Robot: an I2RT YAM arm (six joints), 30 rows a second.
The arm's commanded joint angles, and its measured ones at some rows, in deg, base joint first. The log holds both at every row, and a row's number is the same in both.
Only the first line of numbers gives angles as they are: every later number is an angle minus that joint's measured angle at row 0.
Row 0, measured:
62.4 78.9 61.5 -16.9 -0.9 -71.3
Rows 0 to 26, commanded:
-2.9 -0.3 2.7 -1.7 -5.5 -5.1
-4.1 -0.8 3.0 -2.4 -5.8 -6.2
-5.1 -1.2 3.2 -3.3 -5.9 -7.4
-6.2 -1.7 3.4 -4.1 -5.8 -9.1
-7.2 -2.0 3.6 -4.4 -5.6 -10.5
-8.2 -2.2 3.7 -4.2 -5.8 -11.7
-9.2 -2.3 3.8 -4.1 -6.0 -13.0
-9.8 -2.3 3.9 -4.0 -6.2 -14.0
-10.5 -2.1 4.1 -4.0 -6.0 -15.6
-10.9 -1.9 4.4 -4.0 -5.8 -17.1
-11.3 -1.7 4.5 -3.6 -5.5 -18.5
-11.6 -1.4 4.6 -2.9 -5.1 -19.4
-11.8 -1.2 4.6 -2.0 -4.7 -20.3
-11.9 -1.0 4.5 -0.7 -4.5 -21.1
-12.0 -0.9 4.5 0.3 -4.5 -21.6
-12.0 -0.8 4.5 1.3 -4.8 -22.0
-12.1 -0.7 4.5 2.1 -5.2 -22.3
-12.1 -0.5 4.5 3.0 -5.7 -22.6
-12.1 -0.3 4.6 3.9 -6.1 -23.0
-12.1 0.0 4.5 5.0 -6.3 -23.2
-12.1 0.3 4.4 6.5 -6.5 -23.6
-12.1 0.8 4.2 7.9 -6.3 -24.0
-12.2 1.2 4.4 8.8 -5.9 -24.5
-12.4 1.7 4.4 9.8 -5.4 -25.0
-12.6 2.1 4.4 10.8 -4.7 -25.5
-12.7 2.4 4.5 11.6 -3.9 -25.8
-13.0 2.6 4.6 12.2 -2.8 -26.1
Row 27, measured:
-12.1 1.3 2.7 6.3 -4.9 -24.2
